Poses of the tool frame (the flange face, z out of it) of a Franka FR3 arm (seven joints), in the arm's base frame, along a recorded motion.
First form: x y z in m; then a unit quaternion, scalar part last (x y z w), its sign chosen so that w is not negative.
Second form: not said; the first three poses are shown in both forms.
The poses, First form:
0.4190, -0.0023, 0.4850, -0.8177, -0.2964, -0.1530, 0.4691
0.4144, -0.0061, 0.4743, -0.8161, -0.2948, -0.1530, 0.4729
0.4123, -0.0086, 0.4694, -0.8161, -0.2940, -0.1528, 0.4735
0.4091, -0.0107, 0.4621, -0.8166, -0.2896, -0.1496, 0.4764
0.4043, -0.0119, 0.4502, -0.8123, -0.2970, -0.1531, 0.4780
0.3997, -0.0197, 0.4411, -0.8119, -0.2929, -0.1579, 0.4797
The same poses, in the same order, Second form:
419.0, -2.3, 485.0, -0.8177, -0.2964, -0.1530, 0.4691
414.4, -6.1, 474.3, -0.8161, -0.2948, -0.1530, 0.4729
412.3, -8.6, 469.4, -0.8161, -0.2940, -0.1528, 0.4735
409.1, -10.7, 462.1, -0.8166, -0.2896, -0.1496, 0.4764
404.3, -11.9, 450.2, -0.8123, -0.2970, -0.1531, 0.4780
399.7, -19.7, 441.1, -0.8119, -0.2929, -0.1579, 0.4797

